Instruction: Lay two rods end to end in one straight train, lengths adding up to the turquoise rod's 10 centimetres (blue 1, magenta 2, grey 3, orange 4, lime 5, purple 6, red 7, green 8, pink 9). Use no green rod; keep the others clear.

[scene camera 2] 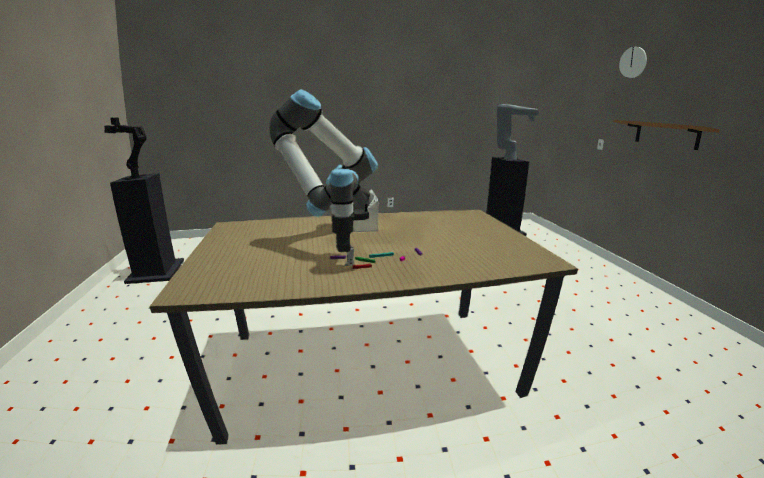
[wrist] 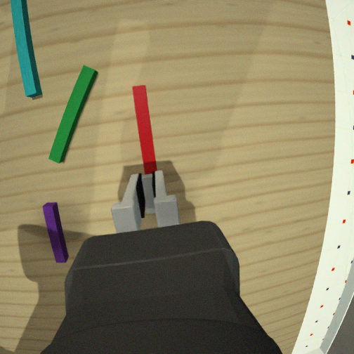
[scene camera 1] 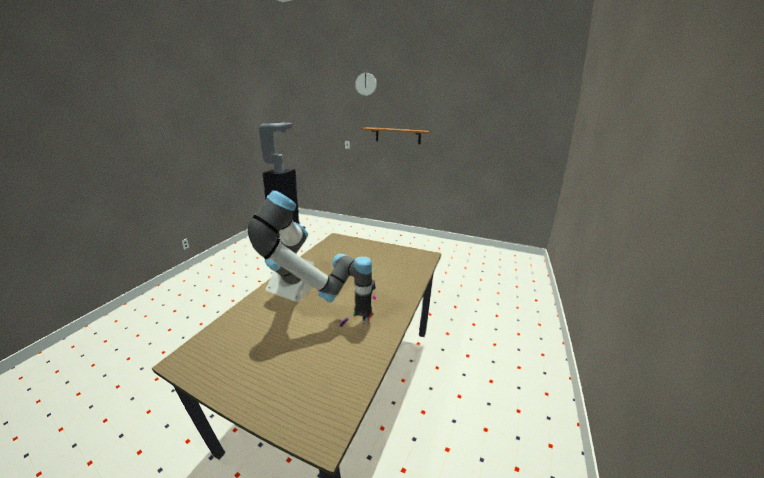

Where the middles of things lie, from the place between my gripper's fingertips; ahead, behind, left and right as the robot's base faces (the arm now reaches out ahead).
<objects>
Now: hand 10 mm short of the red rod [wrist: 139, 93], 40 mm to the right of it and 10 mm above it. The rest, counted from my hand: green rod [wrist: 87, 75] (50 mm behind, 70 mm to the left, 10 mm below).
</objects>
